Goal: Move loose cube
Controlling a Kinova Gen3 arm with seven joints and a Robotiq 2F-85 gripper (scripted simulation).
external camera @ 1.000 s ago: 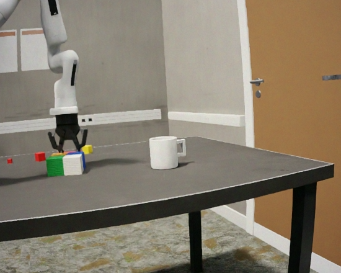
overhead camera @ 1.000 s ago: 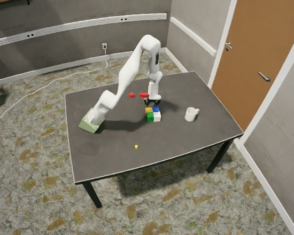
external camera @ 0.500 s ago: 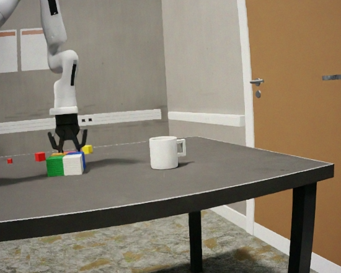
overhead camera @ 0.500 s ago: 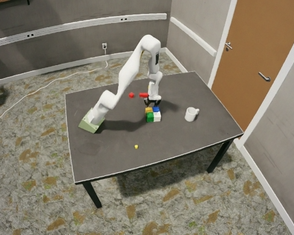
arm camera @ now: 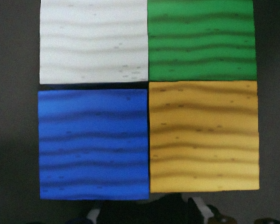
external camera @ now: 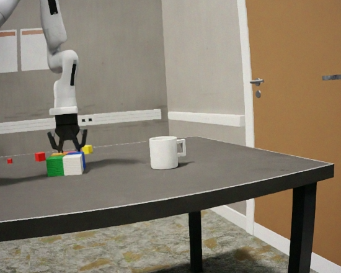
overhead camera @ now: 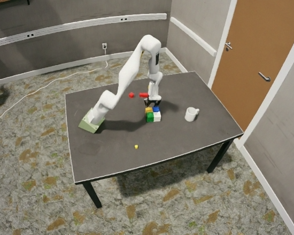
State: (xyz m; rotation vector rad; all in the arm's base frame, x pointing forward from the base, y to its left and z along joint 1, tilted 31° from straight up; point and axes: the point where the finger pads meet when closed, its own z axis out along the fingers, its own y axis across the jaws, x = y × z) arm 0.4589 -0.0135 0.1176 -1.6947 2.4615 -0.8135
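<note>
Now: the blue cube 1 cm ahead of my hand, 5 cm to the right of it and 1 cm below it. From my hand the other things lie so: white mug (23 cm ahead, 23 cm to the right); then tiny yellow cube (29 cm behind, 25 cm to the right, 3 cm below); then red bar (5 cm ahead, 17 cm to the left, 2 cm below).
</note>
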